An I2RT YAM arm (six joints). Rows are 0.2 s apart.
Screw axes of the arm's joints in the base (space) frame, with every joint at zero. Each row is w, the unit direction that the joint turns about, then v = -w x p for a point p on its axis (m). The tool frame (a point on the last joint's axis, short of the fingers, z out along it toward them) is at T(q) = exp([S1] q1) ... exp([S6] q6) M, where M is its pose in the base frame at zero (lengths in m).
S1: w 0 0 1 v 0.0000 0.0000 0.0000
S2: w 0 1 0 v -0.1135 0.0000 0.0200
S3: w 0 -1 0 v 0.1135 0.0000 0.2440
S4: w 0 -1 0 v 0.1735 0.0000 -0.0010
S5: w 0 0 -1 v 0.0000 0.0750 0.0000
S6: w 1 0 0 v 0.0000 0.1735 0.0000
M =
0 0 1 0.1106
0 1 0 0.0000
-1 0 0 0.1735
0 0 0 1
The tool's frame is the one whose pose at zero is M.
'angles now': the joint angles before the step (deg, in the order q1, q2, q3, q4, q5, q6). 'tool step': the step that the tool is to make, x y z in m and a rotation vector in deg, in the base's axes. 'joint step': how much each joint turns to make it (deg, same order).
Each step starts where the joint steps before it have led.
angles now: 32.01, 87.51, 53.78, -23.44, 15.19, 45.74
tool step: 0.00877, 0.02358, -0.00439, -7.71, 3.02, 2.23
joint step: 3.19, 6.54, 6.81, -6.59, 4.60, -1.59
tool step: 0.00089, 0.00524, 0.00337, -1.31, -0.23, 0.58
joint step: 0.78, 0.69, 1.59, -1.35, 1.16, -0.38
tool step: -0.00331, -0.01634, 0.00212, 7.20, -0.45, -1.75
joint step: -2.62, -3.91, -4.20, 4.14, -5.41, 1.99
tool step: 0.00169, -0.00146, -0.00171, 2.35, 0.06, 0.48
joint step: -0.64, -0.12, -0.74, 1.84, -2.29, 0.06
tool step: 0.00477, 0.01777, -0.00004, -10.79, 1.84, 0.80
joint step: 2.97, 5.16, 6.64, -8.54, 7.99, -1.82
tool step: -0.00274, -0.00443, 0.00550, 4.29, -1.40, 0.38
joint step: -0.65, -2.53, -2.00, 3.01, -2.87, 0.26
